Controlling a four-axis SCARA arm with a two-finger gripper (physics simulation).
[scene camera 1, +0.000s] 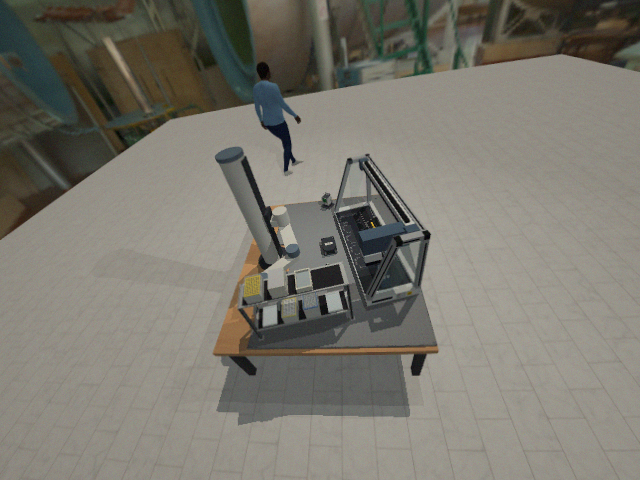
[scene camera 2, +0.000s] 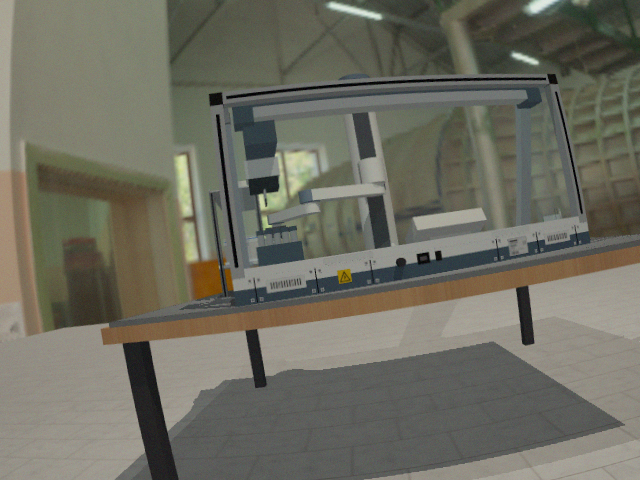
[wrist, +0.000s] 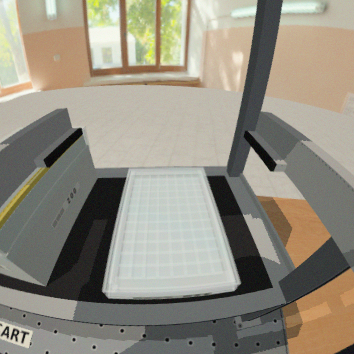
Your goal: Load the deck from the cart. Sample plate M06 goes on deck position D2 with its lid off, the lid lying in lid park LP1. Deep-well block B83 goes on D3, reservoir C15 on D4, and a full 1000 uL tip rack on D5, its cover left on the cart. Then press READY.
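Note:
My gripper (wrist: 161, 118) is open and empty, its fingers astride and above a clear lidded plate (scene camera 1: 269, 314) (wrist: 170, 230) on the cart's lower shelf; its label is unreadable. A grey rack marked 200 (wrist: 62, 210) stands beside the left finger. In scene camera 1, the cart (scene camera 1: 348, 281) bears a yellow-topped rack (scene camera 1: 252, 286), a white block (scene camera 1: 277, 283) and a pale framed piece (scene camera 1: 302, 280) on top. A yellowish rack (scene camera 1: 289, 307), a blue-topped rack (scene camera 1: 310, 301) and another pale plate (scene camera 1: 333, 301) stand below. Deck labels are unreadable. The fingertips are hidden in both scene views.
A dark cart post (wrist: 252, 90) rises behind the right finger. The framed deck machine (scene camera 1: 395, 191) (scene camera 2: 387, 85) stands beyond the cart. A small dark fixture (scene camera 1: 328, 244) and a small device with green (scene camera 1: 326, 199) are on the table (scene camera 1: 392, 330). A person (scene camera 1: 271, 105) walks behind.

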